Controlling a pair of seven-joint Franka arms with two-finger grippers.
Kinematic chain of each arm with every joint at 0, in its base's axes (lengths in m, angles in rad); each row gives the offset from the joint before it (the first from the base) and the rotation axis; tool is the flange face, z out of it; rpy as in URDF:
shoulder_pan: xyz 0 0 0.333 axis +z
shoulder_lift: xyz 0 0 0 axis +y
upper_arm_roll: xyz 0 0 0.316 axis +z
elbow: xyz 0.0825 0 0 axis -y
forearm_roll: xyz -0.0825 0 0.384 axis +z
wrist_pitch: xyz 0 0 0 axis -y
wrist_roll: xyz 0.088 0 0 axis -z
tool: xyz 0 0 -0.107 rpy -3.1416 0 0
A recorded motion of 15 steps. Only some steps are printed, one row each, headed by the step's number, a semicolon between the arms.
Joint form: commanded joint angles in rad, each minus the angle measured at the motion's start. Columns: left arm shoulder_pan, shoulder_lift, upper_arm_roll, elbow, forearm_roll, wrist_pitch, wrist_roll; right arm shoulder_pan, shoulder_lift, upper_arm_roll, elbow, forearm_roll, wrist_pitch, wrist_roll.
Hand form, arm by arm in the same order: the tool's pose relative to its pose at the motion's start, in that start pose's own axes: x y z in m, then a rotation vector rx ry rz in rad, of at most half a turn. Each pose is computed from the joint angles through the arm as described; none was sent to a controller.
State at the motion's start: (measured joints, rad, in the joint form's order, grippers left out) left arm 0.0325 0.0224 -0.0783 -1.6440 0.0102 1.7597 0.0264; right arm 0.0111 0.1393 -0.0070 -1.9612 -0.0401 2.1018 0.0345
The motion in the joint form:
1: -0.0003 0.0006 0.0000 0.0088 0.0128 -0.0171 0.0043; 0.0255 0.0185 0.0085 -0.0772 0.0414 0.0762 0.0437
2: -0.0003 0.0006 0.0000 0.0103 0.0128 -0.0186 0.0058; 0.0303 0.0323 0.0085 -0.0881 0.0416 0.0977 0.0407
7: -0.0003 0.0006 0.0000 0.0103 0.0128 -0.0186 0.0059; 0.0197 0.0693 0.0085 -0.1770 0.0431 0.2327 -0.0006
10: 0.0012 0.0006 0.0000 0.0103 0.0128 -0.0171 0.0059; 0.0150 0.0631 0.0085 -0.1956 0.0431 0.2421 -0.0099
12: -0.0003 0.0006 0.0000 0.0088 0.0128 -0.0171 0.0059; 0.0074 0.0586 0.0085 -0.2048 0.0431 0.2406 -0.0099
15: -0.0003 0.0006 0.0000 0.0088 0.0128 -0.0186 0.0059; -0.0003 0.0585 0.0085 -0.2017 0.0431 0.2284 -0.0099
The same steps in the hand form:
1: -0.0009 -0.0010 -0.0024 0.0123 -0.0092 0.0068; -0.0107 -0.0227 0.0384 0.0356 -0.0210 0.0305
2: -0.0009 -0.0010 -0.0030 0.0123 -0.0093 0.0082; -0.0111 -0.0258 0.0492 0.0356 -0.0240 0.0228
7: -0.0009 -0.0010 -0.0030 0.0123 -0.0093 0.0083; -0.0228 -0.0209 0.0972 0.0375 -0.0144 -0.0065
10: -0.0008 -0.0019 -0.0031 0.0125 -0.0078 0.0068; -0.0275 -0.0182 0.1007 0.0375 -0.0173 -0.0112
12: -0.0009 -0.0010 -0.0024 0.0123 -0.0093 0.0084; -0.0303 -0.0139 0.1023 0.0374 -0.0237 -0.0037
15: -0.0010 -0.0010 -0.0022 0.0122 -0.0108 0.0083; -0.0305 -0.0096 0.1021 0.0372 -0.0328 0.0038

